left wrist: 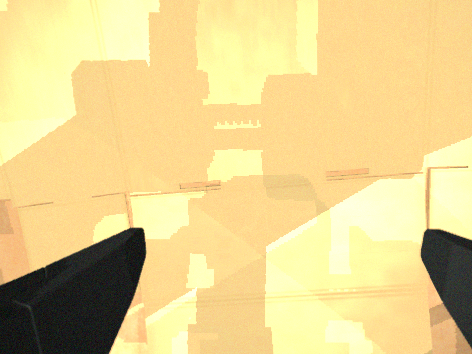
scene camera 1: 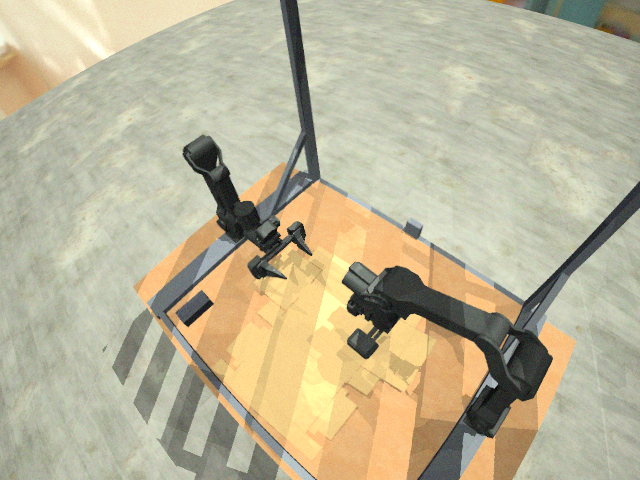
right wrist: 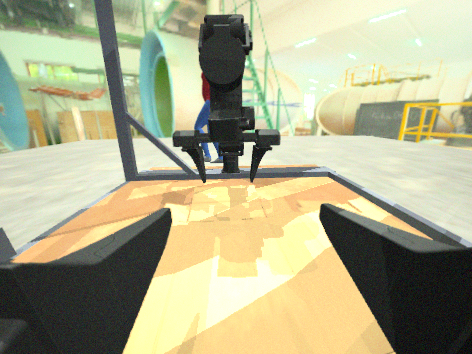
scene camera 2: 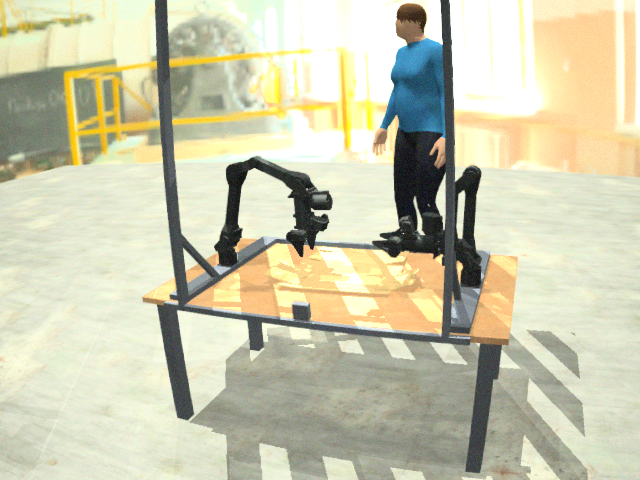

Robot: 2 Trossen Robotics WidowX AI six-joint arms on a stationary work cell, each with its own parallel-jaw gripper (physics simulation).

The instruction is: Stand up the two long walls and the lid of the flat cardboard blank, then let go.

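The yellow-tan cardboard blank lies spread flat on the table, with no panel plainly upright; glare and striped shadows blur its edges. Creases and two narrow slots show in the left wrist view. My left gripper is open and empty, pointing down above the flap end of the blank. My right gripper is open and empty, roughly level, low over the opposite end. The arms hide parts of the blank in scene camera 1.
The wooden table has a dark metal frame with tall posts. A dark block lies inside the frame, and a small grey block sits on its edge. A person stands behind the table.
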